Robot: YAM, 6 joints.
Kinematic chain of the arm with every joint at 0, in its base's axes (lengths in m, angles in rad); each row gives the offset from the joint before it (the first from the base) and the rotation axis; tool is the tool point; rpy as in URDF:
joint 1: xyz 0 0 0.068 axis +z
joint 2: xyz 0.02 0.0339 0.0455 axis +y
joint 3: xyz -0.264 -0.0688 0 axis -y
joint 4: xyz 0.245 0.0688 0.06 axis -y
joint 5: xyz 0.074 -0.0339 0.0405 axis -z
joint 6: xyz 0.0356 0 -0.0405 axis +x
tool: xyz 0 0 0 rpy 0 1.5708 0
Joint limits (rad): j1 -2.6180..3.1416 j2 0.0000..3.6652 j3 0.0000..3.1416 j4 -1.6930..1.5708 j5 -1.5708..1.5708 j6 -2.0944..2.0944
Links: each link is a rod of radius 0.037 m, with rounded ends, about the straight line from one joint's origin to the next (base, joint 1, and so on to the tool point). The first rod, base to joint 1, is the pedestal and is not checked.
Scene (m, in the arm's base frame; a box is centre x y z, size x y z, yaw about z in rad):
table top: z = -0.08
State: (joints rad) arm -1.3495 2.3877 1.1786 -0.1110 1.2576 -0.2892
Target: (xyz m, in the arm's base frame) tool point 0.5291 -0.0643 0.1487
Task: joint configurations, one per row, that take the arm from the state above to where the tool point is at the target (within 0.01 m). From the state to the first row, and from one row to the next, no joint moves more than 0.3 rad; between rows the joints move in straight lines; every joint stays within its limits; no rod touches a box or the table.
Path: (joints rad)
1: -1.0918 2.3959 1.3054 -0.0705 1.2285 -0.2892
2: -0.8341 2.4040 1.4323 -0.0301 1.1994 -0.2892
3: -0.5764 2.4122 1.5591 0.0104 1.1703 -0.2892
4: -0.3187 2.4204 1.6859 0.0509 1.1412 -0.2892
5: -0.0610 2.4286 1.8128 0.0913 1.1121 -0.2892

